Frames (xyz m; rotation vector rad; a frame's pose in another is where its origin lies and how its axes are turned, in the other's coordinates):
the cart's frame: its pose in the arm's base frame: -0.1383 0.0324 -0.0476 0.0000 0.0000 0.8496
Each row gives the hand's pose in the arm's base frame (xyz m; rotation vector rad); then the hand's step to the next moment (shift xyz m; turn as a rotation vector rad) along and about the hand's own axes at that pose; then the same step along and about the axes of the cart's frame.
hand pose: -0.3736 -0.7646 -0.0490 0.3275 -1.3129 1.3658
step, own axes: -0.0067 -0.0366 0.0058 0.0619 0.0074 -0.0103
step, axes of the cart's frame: 0.0055 -0.0343 0.0146 0.0183 0.0428 0.0427
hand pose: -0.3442 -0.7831 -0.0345 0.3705 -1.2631 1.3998
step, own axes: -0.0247 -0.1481 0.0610 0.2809 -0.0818 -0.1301
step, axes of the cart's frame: -0.0026 -0.1456 0.0711 0.2029 0.1209 0.2162
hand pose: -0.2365 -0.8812 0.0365 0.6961 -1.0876 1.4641
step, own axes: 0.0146 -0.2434 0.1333 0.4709 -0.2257 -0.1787
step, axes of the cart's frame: 0.0449 -0.2440 0.1252 0.3626 0.1160 0.3996
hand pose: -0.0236 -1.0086 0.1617 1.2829 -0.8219 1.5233
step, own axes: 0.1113 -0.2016 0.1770 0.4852 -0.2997 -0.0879
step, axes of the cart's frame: 0.1119 -0.2333 0.1320 0.3869 0.0040 0.4281
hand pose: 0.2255 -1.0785 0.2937 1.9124 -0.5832 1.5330
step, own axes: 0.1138 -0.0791 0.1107 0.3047 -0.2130 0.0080
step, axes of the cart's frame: 0.0915 -0.1291 0.0802 0.2635 -0.0607 0.2552
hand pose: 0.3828 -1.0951 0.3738 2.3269 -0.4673 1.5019
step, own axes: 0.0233 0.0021 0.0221 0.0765 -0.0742 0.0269
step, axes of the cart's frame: 0.0068 -0.0287 0.0130 0.0911 -0.0323 0.0524
